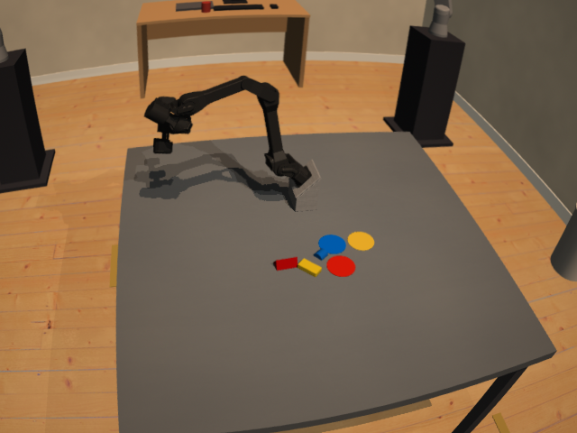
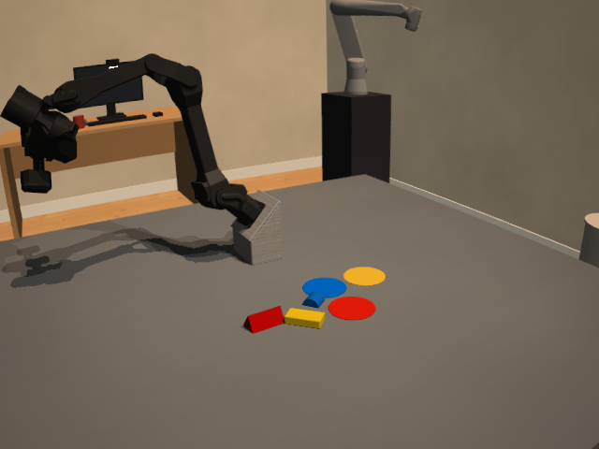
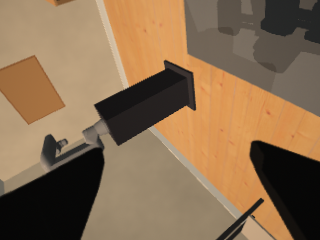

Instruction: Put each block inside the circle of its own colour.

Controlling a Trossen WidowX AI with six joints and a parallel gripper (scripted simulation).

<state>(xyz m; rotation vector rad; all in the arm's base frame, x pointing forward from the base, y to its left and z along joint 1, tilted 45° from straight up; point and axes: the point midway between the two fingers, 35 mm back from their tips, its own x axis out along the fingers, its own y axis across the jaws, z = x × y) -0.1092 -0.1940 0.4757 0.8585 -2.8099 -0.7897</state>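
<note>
My hand is 46 cm to the right of the blue block, 40 cm short of it and 28 cm above it. From my hand the other things lie so: yellow block (45 cm ahead, 41 cm to the left, 28 cm below); then red block (42 cm ahead, 34 cm to the left, 28 cm below); then blue circle (51 cm to the left, 36 cm ahead, 29 cm below).
</note>
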